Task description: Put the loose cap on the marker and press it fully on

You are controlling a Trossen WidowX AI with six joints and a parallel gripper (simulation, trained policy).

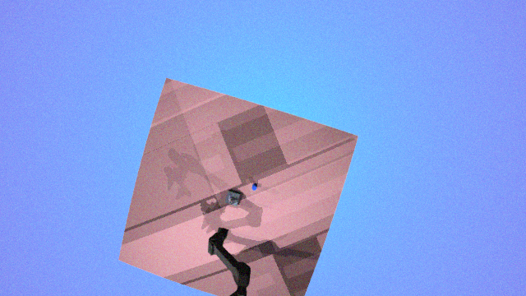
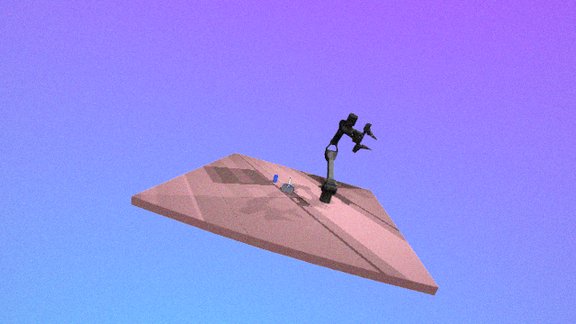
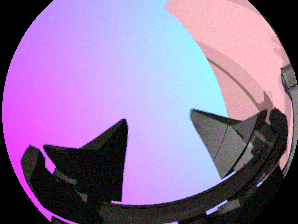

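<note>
The blue cap is 53 cm ahead of my gripper tip, 41 cm below it and 18 cm to the right of it. Round my gripper tip: grey holder block 43 cm ahead, 42 cm below, 7 cm to the right.
</note>
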